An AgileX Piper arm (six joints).
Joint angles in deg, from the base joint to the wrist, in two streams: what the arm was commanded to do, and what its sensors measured. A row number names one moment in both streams.
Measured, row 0:
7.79, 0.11, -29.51, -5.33, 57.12, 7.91
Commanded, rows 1 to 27:
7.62, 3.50, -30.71, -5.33, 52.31, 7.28
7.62, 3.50, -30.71, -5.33, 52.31, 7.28
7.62, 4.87, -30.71, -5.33, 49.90, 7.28
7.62, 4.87, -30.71, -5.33, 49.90, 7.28
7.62, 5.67, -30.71, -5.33, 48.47, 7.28
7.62, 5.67, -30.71, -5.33, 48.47, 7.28
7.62, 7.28, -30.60, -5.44, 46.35, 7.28
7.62, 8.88, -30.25, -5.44, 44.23, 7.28
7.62, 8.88, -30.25, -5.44, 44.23, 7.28
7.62, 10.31, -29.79, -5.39, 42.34, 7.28
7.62, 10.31, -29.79, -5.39, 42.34, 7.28
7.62, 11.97, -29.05, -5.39, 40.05, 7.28
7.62, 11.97, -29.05, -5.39, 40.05, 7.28
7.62, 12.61, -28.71, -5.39, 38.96, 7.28
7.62, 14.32, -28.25, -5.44, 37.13, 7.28
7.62, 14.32, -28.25, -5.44, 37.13, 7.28
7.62, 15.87, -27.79, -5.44, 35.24, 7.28
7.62, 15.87, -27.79, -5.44, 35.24, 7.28
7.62, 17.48, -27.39, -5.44, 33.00, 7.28
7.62, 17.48, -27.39, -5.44, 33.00, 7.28
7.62, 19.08, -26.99, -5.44, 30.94, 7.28
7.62, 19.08, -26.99, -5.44, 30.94, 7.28
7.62, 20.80, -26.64, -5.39, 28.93, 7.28
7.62, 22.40, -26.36, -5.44, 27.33, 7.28
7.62, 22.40, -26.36, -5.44, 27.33, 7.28
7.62, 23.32, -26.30, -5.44, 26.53, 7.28
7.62, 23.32, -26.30, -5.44, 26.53, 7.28
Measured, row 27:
7.79, 21.54, -26.81, -5.33, 29.56, 7.91
